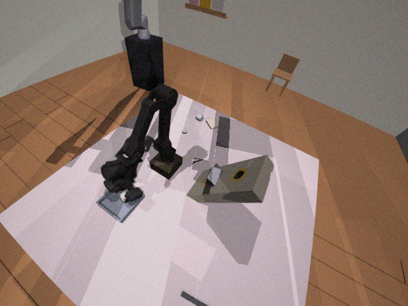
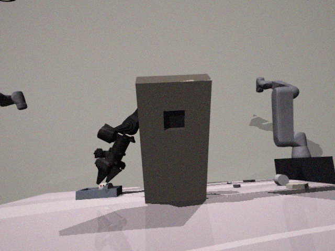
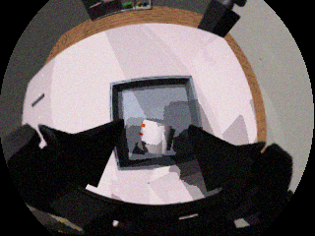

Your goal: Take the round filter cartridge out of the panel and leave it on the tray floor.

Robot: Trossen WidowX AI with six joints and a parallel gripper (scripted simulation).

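The round filter cartridge lies 20 mm to the left of my gripper tip, 20 mm below it and 10 mm ahead of it. The rest, counted from my gripper tip: grey tray (40 mm below, 10 mm to the right); then service panel (410 mm ahead, 220 mm to the left, 120 mm above).
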